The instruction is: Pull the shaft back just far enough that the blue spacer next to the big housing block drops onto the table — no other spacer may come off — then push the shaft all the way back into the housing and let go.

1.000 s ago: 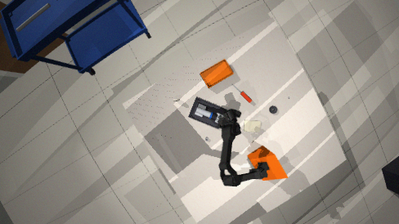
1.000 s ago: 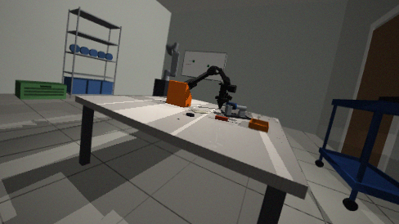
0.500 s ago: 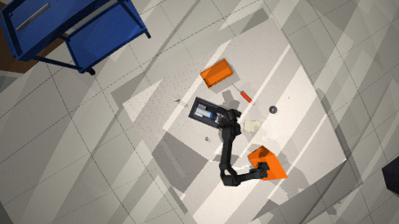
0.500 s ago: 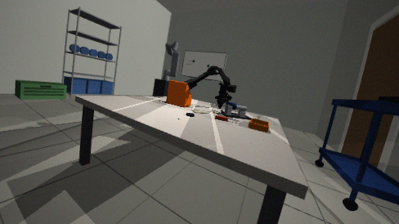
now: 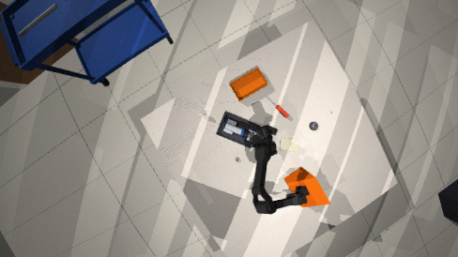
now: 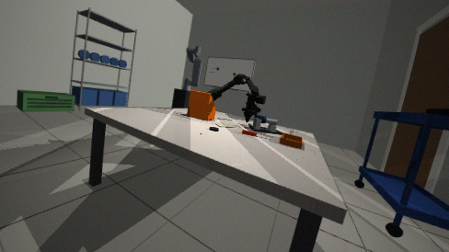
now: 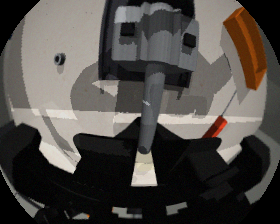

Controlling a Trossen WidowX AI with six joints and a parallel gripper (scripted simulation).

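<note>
The grey shaft is 60 mm ahead of my gripper tip, 50 mm to the left of it and 30 mm above it. From my gripper tip the other things lie so: orange tray (340 mm ahead, 70 mm to the right, 40 mm below).
</note>
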